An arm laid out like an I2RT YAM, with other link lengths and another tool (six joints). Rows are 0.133 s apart.
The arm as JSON. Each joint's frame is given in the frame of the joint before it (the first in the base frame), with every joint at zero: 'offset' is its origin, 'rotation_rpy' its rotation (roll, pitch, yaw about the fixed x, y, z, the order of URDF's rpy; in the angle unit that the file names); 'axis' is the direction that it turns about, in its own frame. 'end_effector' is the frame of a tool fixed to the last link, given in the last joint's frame.
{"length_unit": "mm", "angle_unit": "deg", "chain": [
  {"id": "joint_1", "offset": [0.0, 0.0, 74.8], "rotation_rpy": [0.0, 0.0, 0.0], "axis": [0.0, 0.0, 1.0]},
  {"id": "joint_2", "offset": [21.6, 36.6, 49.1], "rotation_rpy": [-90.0, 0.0, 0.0], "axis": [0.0, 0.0, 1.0]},
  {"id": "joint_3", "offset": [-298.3, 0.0, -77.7], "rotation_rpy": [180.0, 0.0, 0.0], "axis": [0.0, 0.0, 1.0]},
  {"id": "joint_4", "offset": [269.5, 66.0, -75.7], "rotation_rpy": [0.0, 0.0, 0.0], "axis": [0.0, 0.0, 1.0]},
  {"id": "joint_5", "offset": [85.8, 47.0, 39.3], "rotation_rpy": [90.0, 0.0, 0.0], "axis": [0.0, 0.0, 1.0]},
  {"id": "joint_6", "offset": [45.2, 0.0, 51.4], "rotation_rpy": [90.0, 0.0, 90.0], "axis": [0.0, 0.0, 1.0]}
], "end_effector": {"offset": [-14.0, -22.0, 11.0], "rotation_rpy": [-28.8, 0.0, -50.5]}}
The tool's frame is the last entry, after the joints.
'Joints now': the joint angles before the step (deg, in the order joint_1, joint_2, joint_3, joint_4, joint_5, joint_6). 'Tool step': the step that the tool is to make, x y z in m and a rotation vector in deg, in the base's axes. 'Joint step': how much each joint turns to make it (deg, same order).
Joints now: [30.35, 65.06, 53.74, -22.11, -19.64, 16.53]
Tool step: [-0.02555, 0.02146, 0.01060, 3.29, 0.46, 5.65]
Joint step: [6.29, -1.97, -0.05, 0.57, -1.05, 3.06]
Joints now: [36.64, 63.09, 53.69, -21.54, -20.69, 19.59]
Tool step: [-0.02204, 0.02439, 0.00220, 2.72, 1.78, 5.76]
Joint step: [6.58, -0.15, -0.41, 1.88, -0.91, 3.43]
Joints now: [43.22, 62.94, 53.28, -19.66, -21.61, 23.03]
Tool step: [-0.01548, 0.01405, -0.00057, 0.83, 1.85, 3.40]
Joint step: [4.24, 0.02, -0.16, 0.29, -0.19, 2.23]
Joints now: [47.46, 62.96, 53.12, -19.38, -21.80, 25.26]
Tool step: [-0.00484, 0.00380, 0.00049, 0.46, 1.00, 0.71]
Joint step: [1.31, -0.07, 0.00, 0.09, 0.01, 1.30]
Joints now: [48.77, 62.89, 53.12, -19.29, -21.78, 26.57]
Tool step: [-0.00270, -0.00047, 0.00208, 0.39, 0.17, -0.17]
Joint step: [0.46, -0.52, -0.02, -0.07, 0.37, 0.69]
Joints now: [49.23, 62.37, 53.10, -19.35, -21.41, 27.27]
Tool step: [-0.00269, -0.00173, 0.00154, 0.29, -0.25, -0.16]
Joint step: [0.27, -0.72, -0.24, -0.02, 0.38, 0.22]
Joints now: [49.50, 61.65, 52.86, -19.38, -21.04, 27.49]
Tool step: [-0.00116, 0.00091, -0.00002, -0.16, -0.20, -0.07]
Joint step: [0.39, -0.02, 0.00, -0.02, 0.52, -0.01]
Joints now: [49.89, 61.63, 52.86, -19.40, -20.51, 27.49]
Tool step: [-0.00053, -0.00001, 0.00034, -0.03, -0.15, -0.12]
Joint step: [0.13, -0.09, 0.00, -0.02, 0.28, 0.00]
